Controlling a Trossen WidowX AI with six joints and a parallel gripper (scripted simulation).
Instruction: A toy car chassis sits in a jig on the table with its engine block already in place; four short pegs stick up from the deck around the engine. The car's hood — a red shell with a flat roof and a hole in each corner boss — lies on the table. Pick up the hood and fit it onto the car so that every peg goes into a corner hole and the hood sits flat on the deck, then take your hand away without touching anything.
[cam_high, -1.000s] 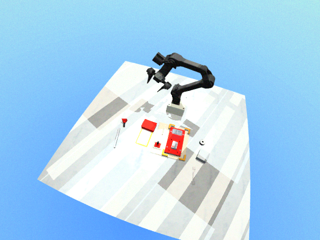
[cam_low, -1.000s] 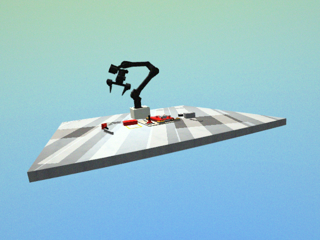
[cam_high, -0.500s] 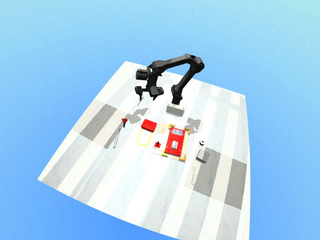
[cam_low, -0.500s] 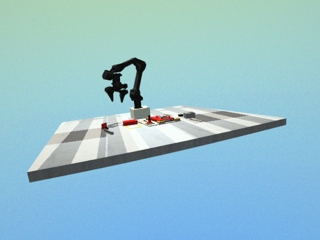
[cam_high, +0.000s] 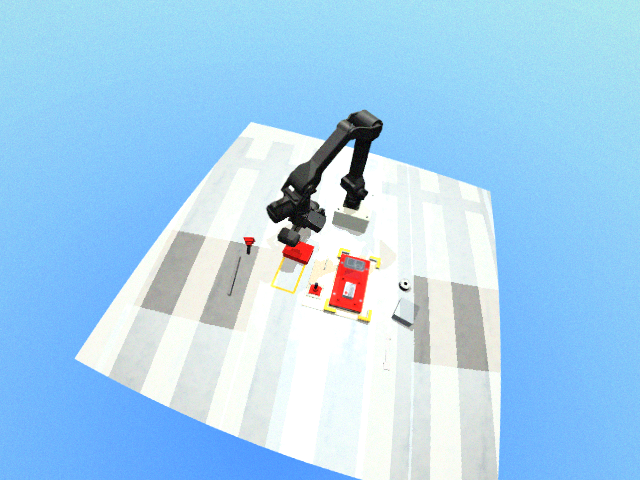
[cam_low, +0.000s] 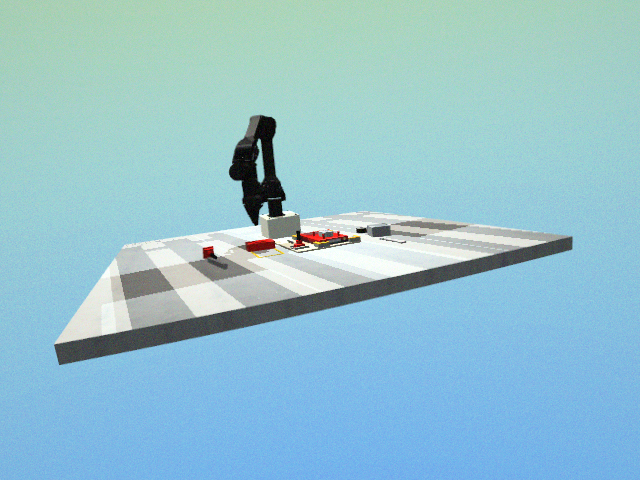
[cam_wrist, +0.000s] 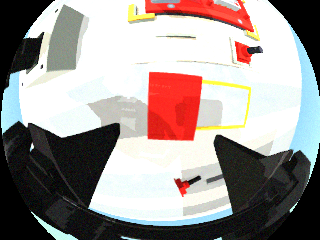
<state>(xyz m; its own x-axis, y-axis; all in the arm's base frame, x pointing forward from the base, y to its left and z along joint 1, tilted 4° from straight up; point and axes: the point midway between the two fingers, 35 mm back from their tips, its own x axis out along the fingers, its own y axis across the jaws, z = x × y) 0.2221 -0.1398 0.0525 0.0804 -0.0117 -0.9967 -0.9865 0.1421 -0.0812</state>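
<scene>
Now: gripper tip 7 cm above the red hood, 1 cm to the right of it and 1 cm short of it. From my gripper tip the other things lie so: grey block: 42 cm to the left, 12 cm ahead, 7 cm below; thin grey rod: 17 cm to the right, 17 cm ahead, 8 cm below; small ring: 40 cm to the left, 8 cm below, 1 cm ahead.
</scene>
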